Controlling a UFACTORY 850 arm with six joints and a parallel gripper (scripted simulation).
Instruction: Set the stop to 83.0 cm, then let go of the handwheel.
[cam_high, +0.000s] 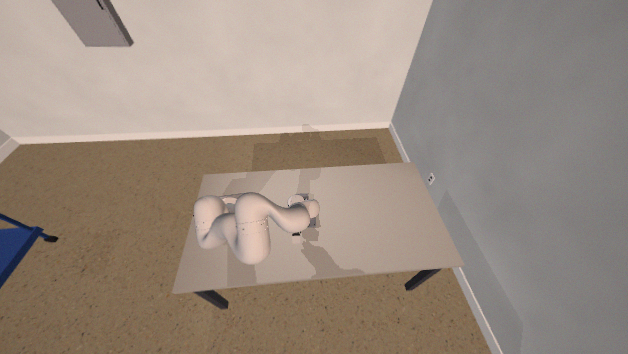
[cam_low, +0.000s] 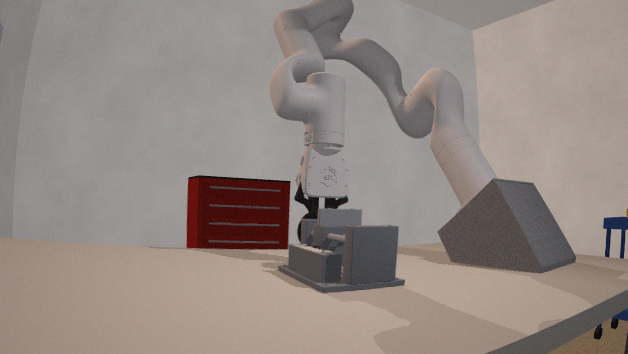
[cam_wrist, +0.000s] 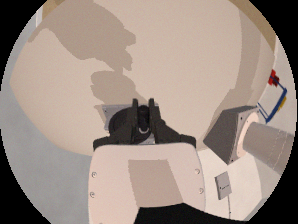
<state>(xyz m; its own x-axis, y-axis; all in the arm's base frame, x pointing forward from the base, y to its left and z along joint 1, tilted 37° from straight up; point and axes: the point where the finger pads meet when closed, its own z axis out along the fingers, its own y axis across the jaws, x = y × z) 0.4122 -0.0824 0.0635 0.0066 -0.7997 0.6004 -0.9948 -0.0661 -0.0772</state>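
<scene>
My hand is 2 cm to the right of the handwheel and 1 cm short of it.
</scene>
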